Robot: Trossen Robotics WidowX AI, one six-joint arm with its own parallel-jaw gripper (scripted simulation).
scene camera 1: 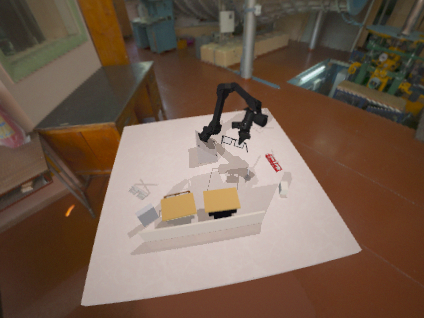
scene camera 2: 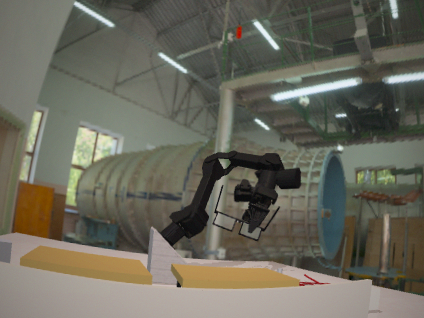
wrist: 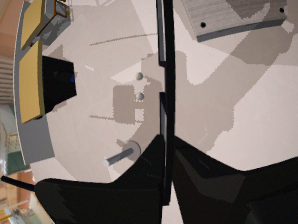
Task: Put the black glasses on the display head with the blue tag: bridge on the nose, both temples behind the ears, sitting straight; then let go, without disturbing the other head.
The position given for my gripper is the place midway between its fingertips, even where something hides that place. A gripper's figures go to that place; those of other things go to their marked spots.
Scene:
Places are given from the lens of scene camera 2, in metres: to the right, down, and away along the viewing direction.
my gripper (scene camera 2: 249,232): 0.10, 0.20, 0.78
low white wall (scene camera 2: 32,285): -0.19, 0.13, 0.24

